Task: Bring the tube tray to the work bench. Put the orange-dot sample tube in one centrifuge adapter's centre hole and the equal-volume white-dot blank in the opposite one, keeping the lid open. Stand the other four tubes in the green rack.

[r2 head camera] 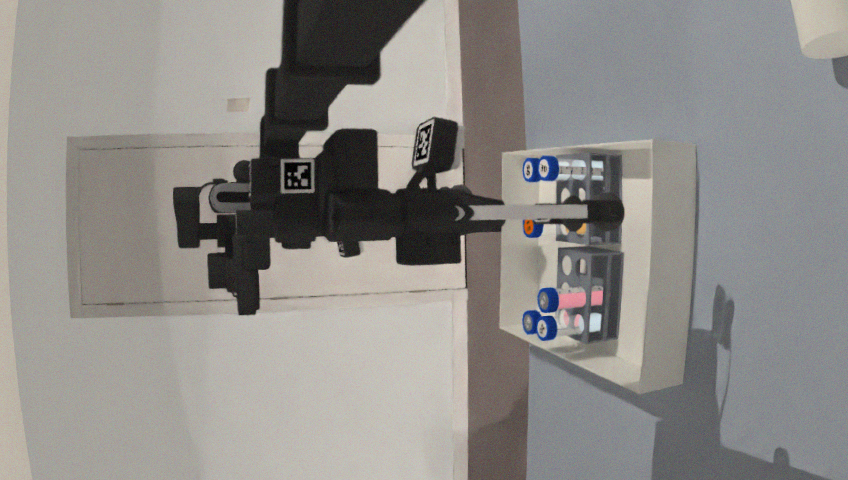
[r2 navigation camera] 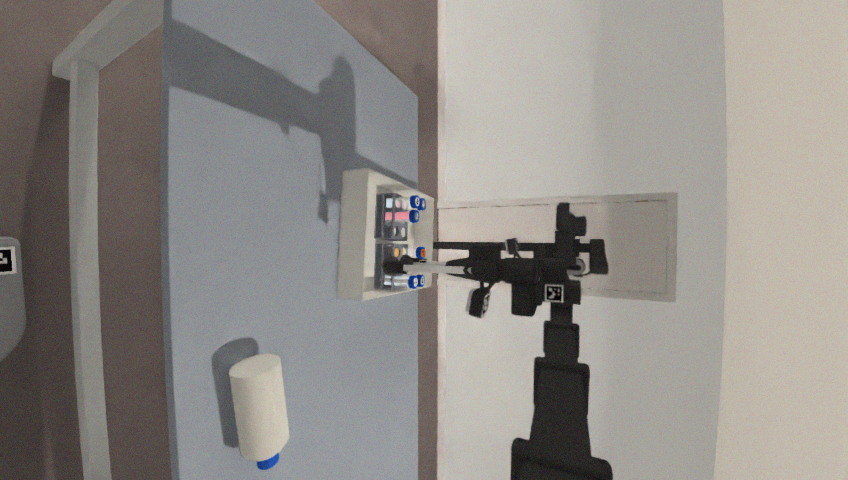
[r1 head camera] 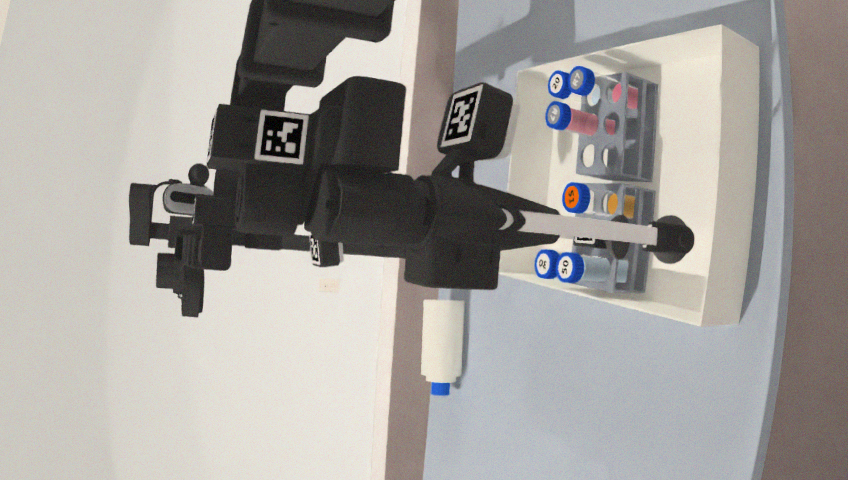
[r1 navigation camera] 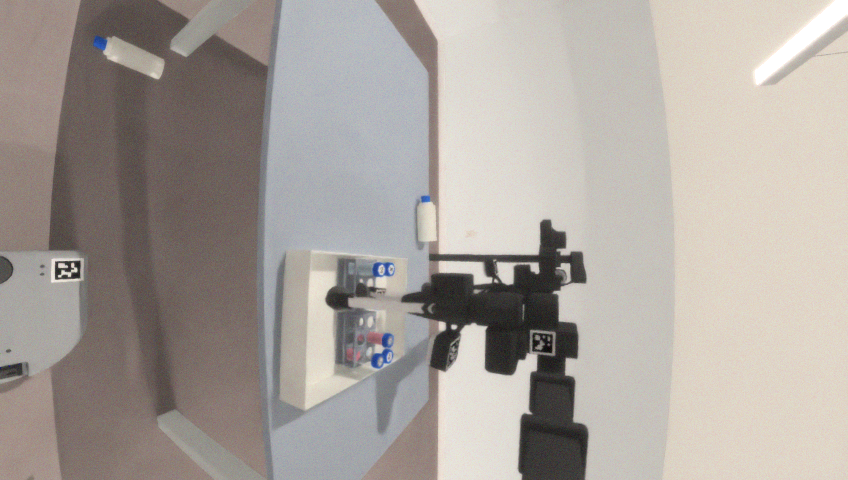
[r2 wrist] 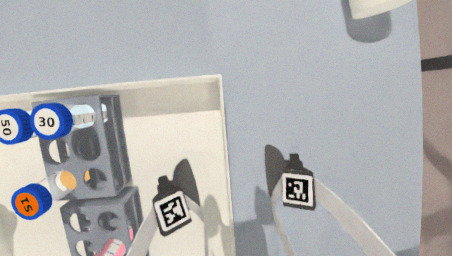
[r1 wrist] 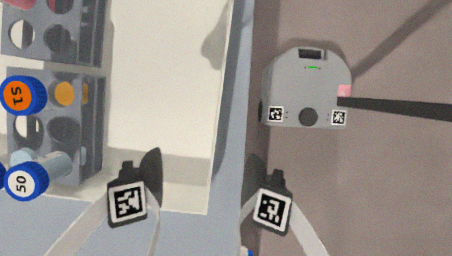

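The white tube tray (r1 head camera: 728, 178) (r1 navigation camera: 295, 350) (r1 wrist: 160, 100) (r2 head camera: 667, 267) (r2 navigation camera: 352, 237) (r2 wrist: 165, 135) stands upright on the blue-grey table. Two grey racks inside hold an orange-dot tube (r1 head camera: 576, 197) (r1 wrist: 19, 95) (r2 wrist: 30, 201), white-dot tubes 50 (r1 head camera: 569, 267) (r1 wrist: 22, 182), 30 (r1 head camera: 544, 263) (r2 wrist: 50, 121) and 20 (r1 head camera: 558, 84), and two grey-dot tubes (r1 head camera: 557, 115) (r1 head camera: 581, 80). The r1 gripper (r1 head camera: 647, 237) (r1 navigation camera: 350, 296) (r1 wrist: 204, 172) and r2 gripper (r2 head camera: 592, 211) (r2 wrist: 229, 172) are open. In each wrist view a tray wall runs between spread fingers; finger height is unclear. The green rack and centrifuge do not show.
A white bottle (r1 head camera: 443, 339) (r1 navigation camera: 426, 220) (r2 head camera: 824, 29) (r2 navigation camera: 258, 407) with a blue cap lies on the table (r1 head camera: 595, 404) beside the tray. Another such bottle (r1 navigation camera: 133, 57) lies on the floor. A grey robot base (r1 wrist: 307, 85) stands beyond the table edge.
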